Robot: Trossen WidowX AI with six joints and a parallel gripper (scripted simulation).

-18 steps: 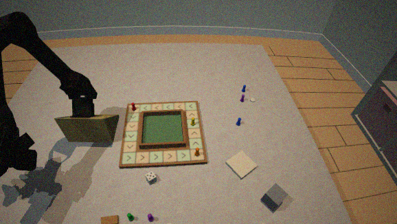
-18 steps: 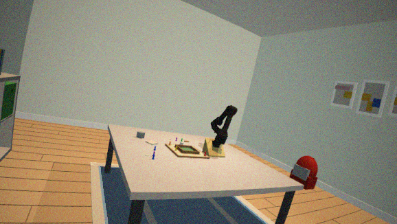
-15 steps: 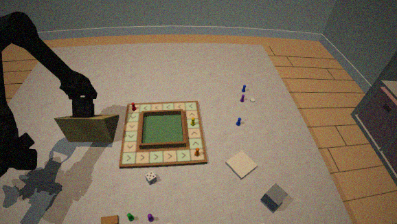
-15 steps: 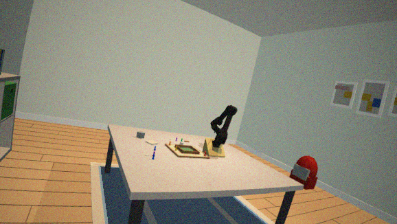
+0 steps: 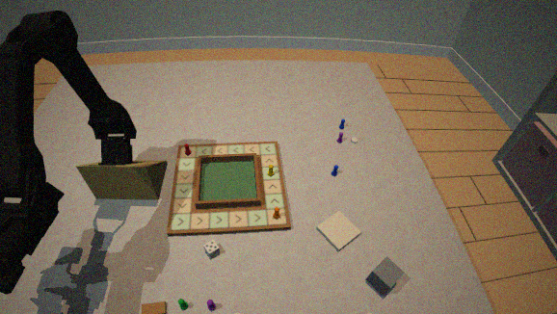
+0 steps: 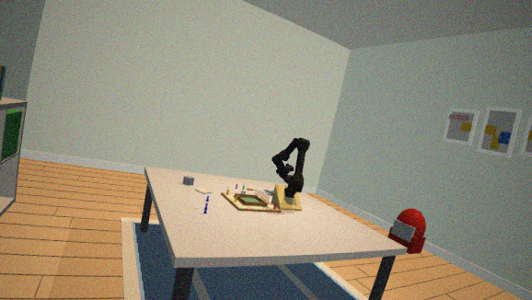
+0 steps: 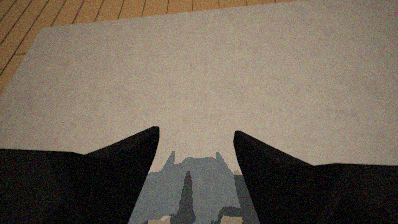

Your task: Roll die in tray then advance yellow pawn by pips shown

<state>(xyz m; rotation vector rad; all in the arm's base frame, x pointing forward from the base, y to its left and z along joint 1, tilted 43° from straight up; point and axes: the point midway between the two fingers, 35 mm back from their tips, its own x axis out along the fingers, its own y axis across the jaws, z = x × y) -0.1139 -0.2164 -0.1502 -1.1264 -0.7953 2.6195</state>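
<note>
Right now my gripper tip is 39 cm short of the white die, 9 cm to the right of it and 9 cm above it. Round my gripper tip: red pawn (38 cm to the left, 29 cm ahead, 7 cm below); then green pawn (34 cm ahead, 9 cm below, 3 cm to the right); then small brown block (28 cm ahead, 10 cm below, 4 cm to the right).
</note>
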